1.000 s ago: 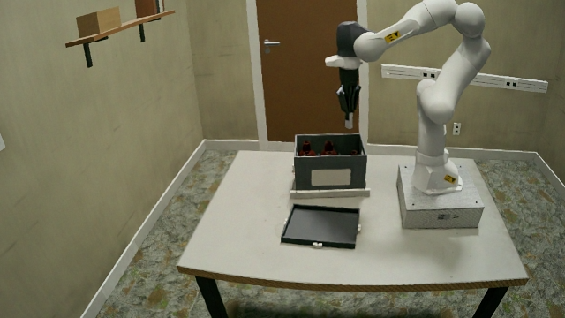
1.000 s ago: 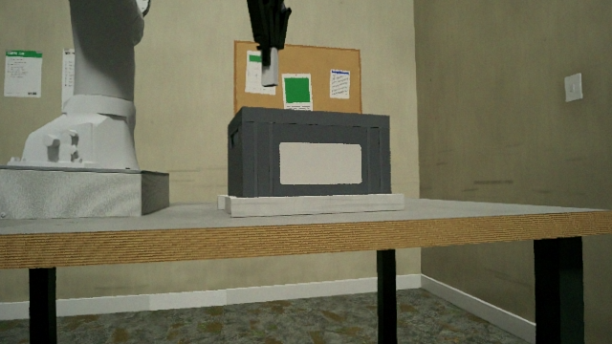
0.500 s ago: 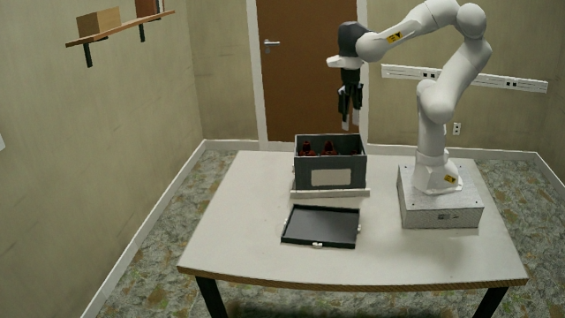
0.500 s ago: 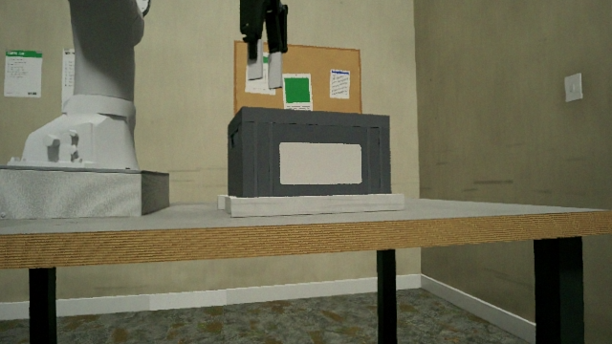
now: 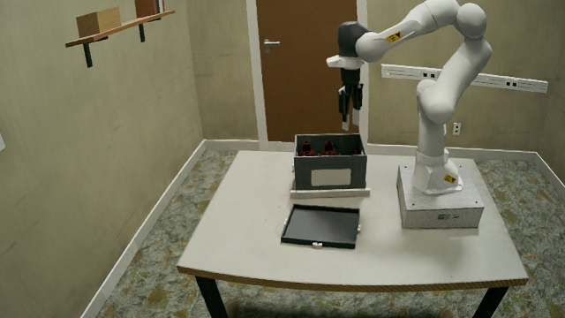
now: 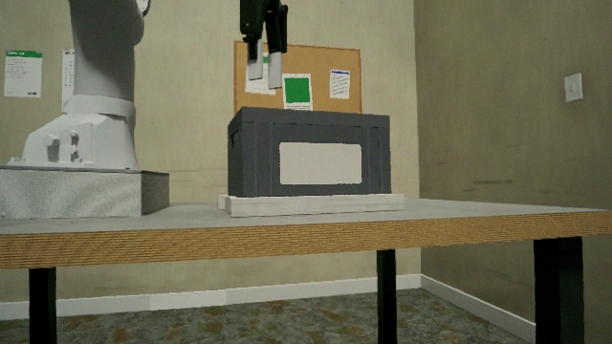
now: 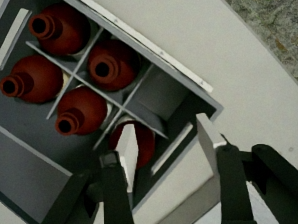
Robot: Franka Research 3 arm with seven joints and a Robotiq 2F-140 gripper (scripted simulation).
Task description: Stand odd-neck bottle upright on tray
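Right now the dark grey crate is 8 cm ahead of my hand, 6 cm to the left of it and 18 cm below it. From my hand the other things lie so: dark tray: 7 cm ahead, 34 cm to the left, 25 cm below.
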